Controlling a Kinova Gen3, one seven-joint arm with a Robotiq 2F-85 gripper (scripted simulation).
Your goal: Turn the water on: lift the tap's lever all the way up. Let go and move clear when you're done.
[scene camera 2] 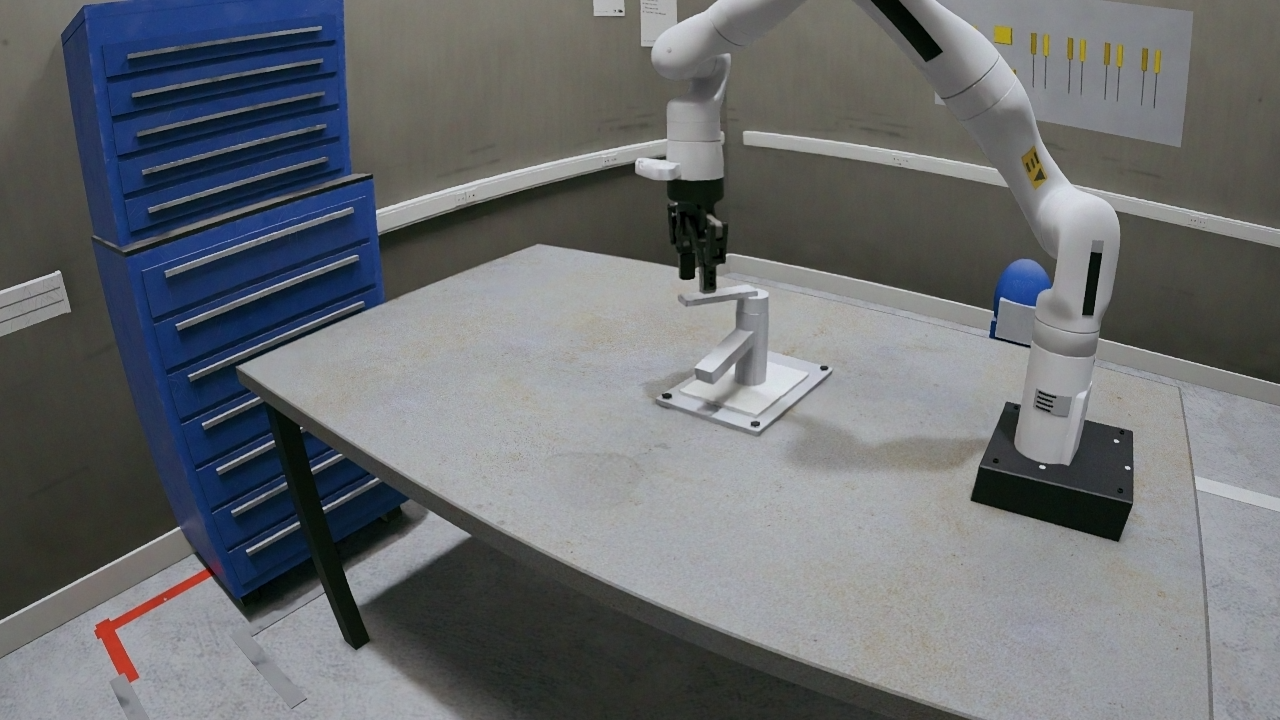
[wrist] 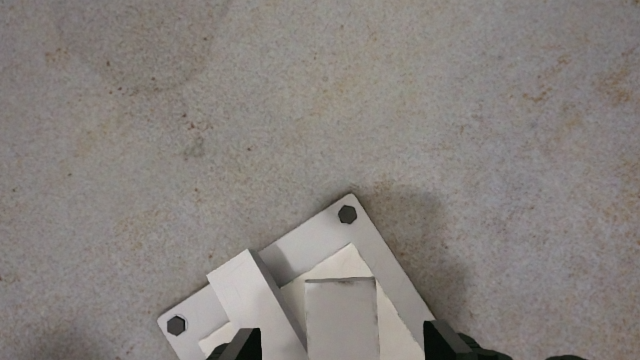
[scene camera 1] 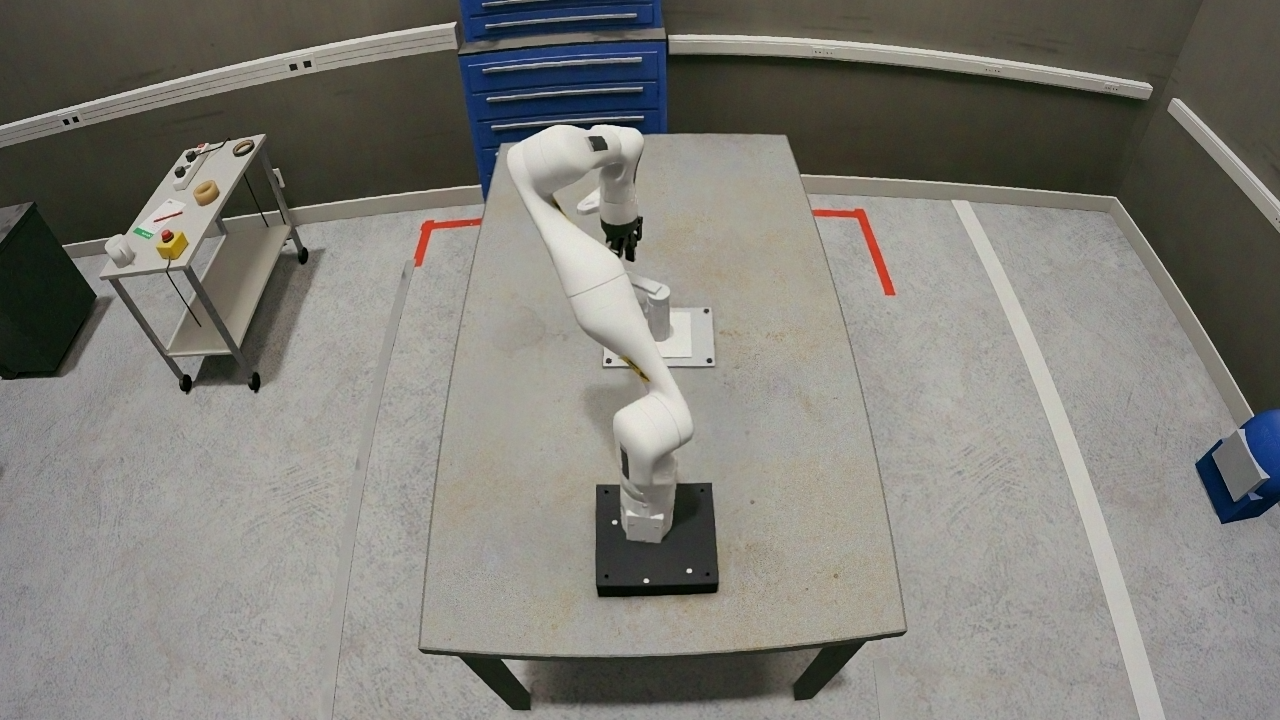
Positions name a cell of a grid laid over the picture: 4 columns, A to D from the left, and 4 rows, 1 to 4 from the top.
Observation:
I see my gripper (scene camera 2: C2), a grey tap (wrist: B4) and a plate (scene camera 1: C2).
My gripper also shows in scene camera 1 (scene camera 1: B2). The plate also shows in the wrist view (wrist: C3).

